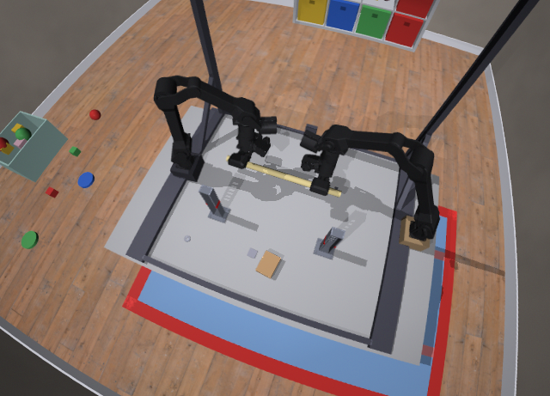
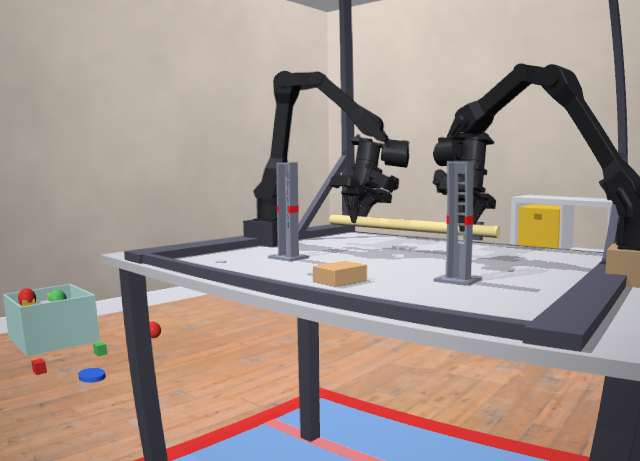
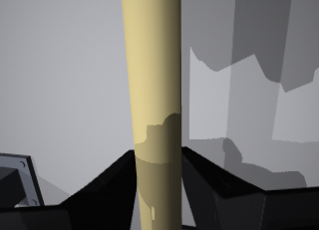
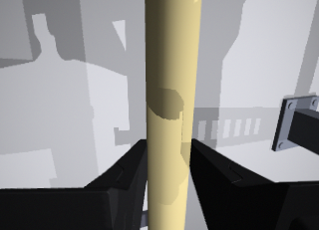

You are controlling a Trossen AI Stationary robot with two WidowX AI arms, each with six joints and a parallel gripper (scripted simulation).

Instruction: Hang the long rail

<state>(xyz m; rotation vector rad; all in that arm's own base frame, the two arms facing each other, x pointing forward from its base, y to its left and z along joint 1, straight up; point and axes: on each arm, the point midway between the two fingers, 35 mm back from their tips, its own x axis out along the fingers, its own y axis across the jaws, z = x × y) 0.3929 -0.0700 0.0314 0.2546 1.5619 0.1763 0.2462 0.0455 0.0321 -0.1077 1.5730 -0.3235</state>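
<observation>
Right now my right hand is 15 cm to the right of the long pale yellow rail and 3 cm above it. Also, from my right hand: tan box 34 cm ahead, 20 cm to the left, 8 cm below.
</observation>
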